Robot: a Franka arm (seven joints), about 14 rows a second.
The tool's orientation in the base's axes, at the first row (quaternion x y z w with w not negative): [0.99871, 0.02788, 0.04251, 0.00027]
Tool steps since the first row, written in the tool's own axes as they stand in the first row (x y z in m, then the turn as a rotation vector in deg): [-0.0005, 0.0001, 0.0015, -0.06, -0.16, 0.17]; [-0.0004, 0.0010, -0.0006, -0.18, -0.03, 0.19]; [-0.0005, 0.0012, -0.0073, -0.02, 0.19, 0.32]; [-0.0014, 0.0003, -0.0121, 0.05, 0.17, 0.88]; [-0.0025, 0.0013, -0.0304, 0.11, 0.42, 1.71]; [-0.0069, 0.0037, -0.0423, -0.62, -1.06, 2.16]
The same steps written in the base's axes. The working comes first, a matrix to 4 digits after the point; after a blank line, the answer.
The tool's axes in the first row as the columns of a matrix, in the base's axes (used below as rounded here):
[0.9948, 0.0557, 0.0849]
[0.0557, -0.9984, 0.0018]
[0.0849, 0.0029, -0.9964]

[-0.0004, -0.0001, -0.0015, -0.05, 0.16, -0.17]; [-0.0004, -0.0010, 0.0006, -0.16, 0.02, -0.20]; [-0.0011, -0.0012, 0.0072, 0.02, -0.19, -0.32]; [-0.0024, -0.0004, 0.0119, 0.13, -0.17, -0.87]; [-0.0050, -0.0015, 0.0301, 0.28, -0.41, -1.69]; [-0.0102, -0.0042, 0.0416, -0.49, 1.03, -2.21]
